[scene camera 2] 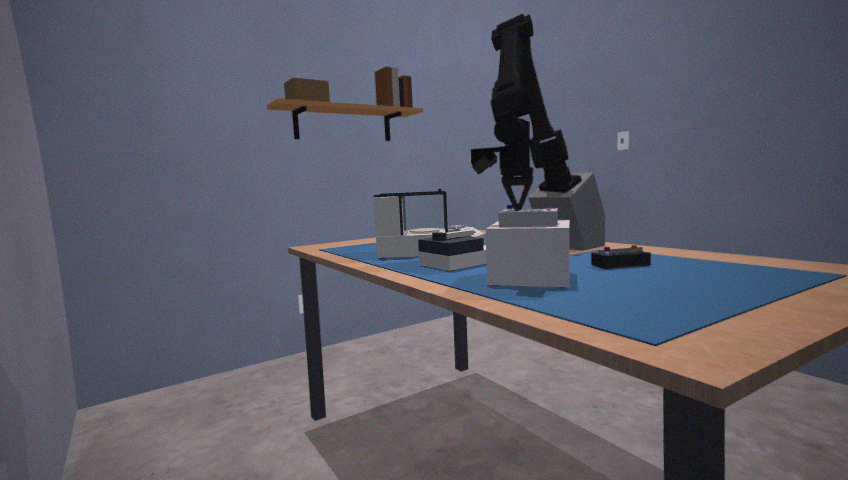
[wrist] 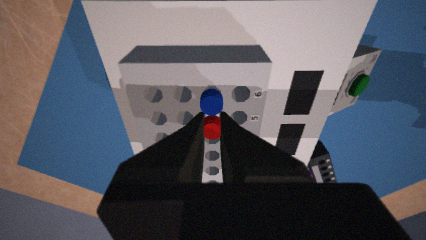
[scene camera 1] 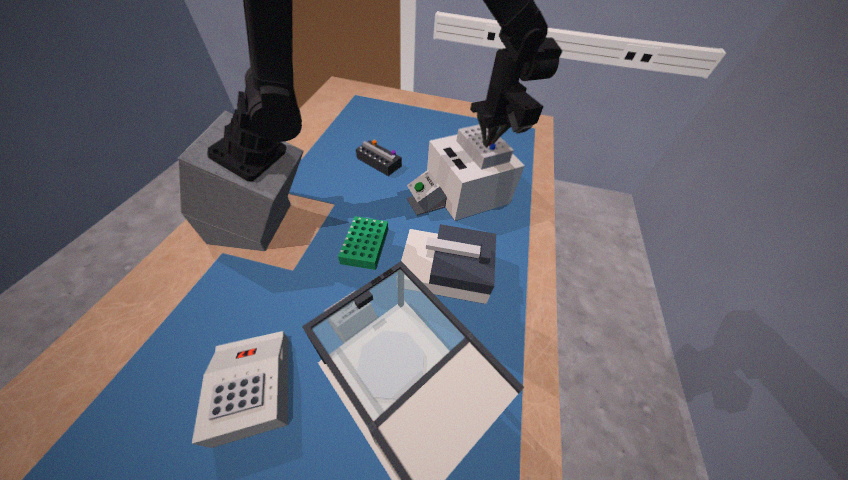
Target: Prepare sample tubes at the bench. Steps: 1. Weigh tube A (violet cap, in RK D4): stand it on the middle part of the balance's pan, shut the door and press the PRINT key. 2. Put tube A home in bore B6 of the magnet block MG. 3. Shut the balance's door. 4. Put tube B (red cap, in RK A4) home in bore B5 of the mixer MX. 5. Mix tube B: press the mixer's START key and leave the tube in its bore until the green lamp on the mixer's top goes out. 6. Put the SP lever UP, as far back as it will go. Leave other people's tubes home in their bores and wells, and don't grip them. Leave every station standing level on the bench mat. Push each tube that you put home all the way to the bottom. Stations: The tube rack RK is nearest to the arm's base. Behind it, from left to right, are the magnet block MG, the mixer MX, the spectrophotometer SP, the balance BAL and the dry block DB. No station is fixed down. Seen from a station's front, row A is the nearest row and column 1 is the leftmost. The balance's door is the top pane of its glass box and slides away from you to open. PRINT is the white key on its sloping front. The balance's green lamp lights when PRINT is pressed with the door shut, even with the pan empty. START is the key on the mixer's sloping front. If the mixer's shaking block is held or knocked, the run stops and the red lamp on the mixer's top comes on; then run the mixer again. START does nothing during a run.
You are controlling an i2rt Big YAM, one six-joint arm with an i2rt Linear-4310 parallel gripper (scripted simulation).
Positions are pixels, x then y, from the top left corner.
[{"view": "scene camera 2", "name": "mixer MX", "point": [516, 256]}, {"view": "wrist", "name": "gripper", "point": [212, 119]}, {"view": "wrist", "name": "mixer MX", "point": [311, 54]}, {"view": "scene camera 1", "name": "gripper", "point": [487, 145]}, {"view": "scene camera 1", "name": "mixer MX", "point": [453, 180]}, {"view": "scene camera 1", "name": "dry block DB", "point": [265, 358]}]
